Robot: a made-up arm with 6 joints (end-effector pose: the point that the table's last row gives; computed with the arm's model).
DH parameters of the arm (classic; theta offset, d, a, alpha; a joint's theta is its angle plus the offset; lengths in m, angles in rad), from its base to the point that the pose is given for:
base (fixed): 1.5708 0.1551 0 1.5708
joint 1: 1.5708 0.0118 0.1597 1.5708
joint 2: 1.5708 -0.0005 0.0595 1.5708
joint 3: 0 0.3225 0.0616 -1.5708
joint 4: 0 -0.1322 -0.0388 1.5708
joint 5: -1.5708 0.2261 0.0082 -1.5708
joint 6: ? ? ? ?
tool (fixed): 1.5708 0.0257 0 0
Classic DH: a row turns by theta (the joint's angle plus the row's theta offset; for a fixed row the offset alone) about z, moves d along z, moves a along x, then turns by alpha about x.
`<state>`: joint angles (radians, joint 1 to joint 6).
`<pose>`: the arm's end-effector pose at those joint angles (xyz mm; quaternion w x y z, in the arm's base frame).
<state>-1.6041 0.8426 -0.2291 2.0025 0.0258 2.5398</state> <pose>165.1 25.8 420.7 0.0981 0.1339 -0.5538 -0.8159</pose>
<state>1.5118 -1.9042 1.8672 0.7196 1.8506 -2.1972</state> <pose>-403.8 78.0 210.3 0.1214 0.7347 0.6152 -0.2590</pose>
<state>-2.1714 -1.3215 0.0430 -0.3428 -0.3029 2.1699</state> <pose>-571.4 585.1 93.6 0.6684 0.1010 0.3450 0.6512</pose>
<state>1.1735 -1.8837 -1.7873 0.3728 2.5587 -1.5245</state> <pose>-528.0 -9.3 301.3 0.4073 -0.2846 -0.5082 -0.7035</pose>
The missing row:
joint 6: 0 0.2514 -0.0929 1.5708
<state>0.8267 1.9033 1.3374 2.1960 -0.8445 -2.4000</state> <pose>29.1 257.6 -24.3 0.3158 0.2043 0.7324 -0.5675</pose>
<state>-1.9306 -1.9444 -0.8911 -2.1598 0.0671 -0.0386</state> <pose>-273.5 -146.9 15.5 0.2839 -0.2954 0.8254 -0.3885</pose>
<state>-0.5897 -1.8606 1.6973 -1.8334 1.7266 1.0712</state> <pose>-125.8 -145.5 363.4 0.5508 0.6397 0.0147 -0.5359</pose>
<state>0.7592 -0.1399 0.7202 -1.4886 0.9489 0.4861</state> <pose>-223.7 -416.7 496.1 0.4292 0.1663 -0.7726 0.4372</pose>
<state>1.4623 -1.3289 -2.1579 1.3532 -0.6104 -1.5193</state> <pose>-226.9 67.8 96.8 0.4132 0.8055 0.3533 0.2359</pose>
